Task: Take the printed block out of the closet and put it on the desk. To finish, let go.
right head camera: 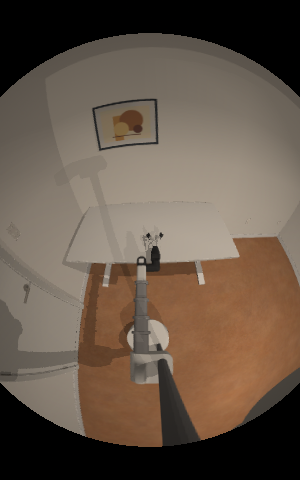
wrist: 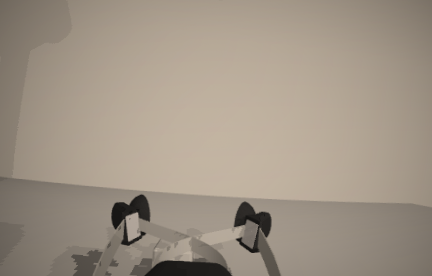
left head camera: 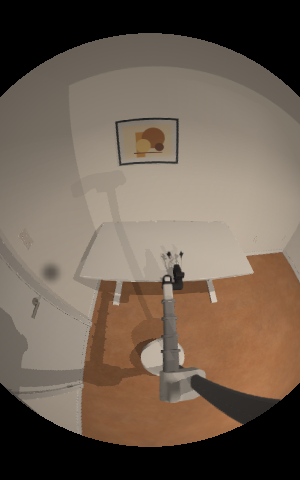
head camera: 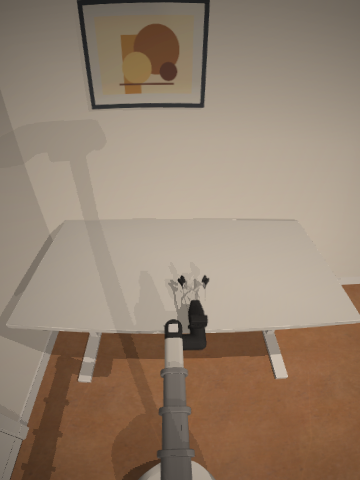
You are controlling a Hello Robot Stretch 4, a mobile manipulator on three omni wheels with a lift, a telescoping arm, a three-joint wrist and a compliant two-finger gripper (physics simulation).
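Where they show: gripper, fingertip midpoint: point(right head camera: 154, 232) point(wrist: 192, 214) point(left head camera: 174, 251) point(head camera: 193, 276); robot's base at its link origin: point(right head camera: 148, 336) point(left head camera: 161, 355).
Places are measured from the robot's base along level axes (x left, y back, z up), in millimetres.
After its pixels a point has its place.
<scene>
My gripper point(head camera: 194, 281) {x -92, y -812, z 743 mm} point(left head camera: 175, 254) {x -92, y -812, z 743 mm} point(right head camera: 154, 235) {x -92, y -812, z 743 mm} point(wrist: 192, 214) {x -92, y -812, z 743 mm} is open, with its two dark fingertips wide apart. It is over the middle of the white desk point(head camera: 270, 270) {x -487, y -883, z 692 mm} point(left head camera: 215, 250) {x -501, y -851, z 692 mm} point(right head camera: 200, 230) {x -520, y -866, z 692 mm} point(wrist: 350, 240) {x -323, y -912, z 692 mm}, a little in from the front edge. I see no block held between the fingertips. I cannot make out the printed block in any view; pale finger strips and shadows cover the area between and below the fingers in the wrist view. The closet does not show clearly in these views.
A framed picture point(head camera: 150, 55) {x 90, y -1346, z 1569 mm} point(left head camera: 147, 141) {x 110, y -1347, z 1553 mm} point(right head camera: 126, 125) {x 102, y -1347, z 1541 mm} hangs on the wall behind the desk. My telescoping arm point(head camera: 175, 425) {x -1, y -220, z 846 mm} point(left head camera: 170, 325) {x -4, y -213, z 846 mm} point(right head camera: 141, 310) {x -7, y -194, z 846 mm} reaches over the brown floor point(head camera: 320, 400) {x -895, y -437, z -28 mm} to the desk's front edge. A white door with a handle point(left head camera: 35, 306) {x 801, y -180, z 906 mm} point(right head camera: 26, 292) {x 799, y -177, z 905 mm} stands at the left.
</scene>
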